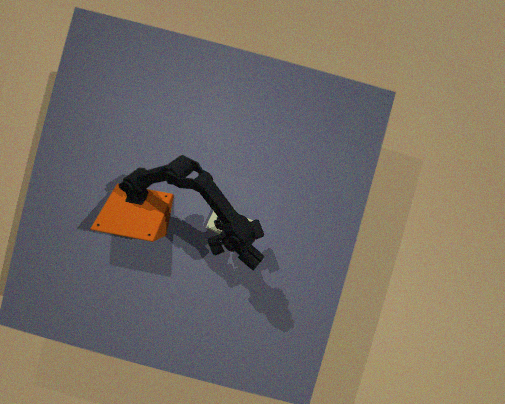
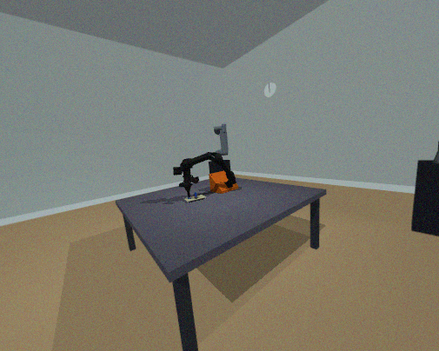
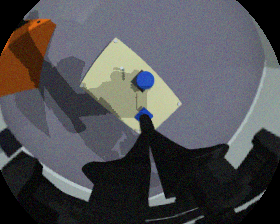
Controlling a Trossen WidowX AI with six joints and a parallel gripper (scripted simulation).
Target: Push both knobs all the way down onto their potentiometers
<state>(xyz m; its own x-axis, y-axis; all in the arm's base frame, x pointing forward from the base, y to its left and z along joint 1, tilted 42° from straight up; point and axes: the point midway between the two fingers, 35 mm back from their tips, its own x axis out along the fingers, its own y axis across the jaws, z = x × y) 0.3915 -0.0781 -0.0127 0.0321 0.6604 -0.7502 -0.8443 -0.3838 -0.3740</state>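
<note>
Now: the black knob 1 cm below my gripper tip. Also, from my gripper tip: blue knob 3 cm behind, 5 cm to the left, 2 cm below.
</note>
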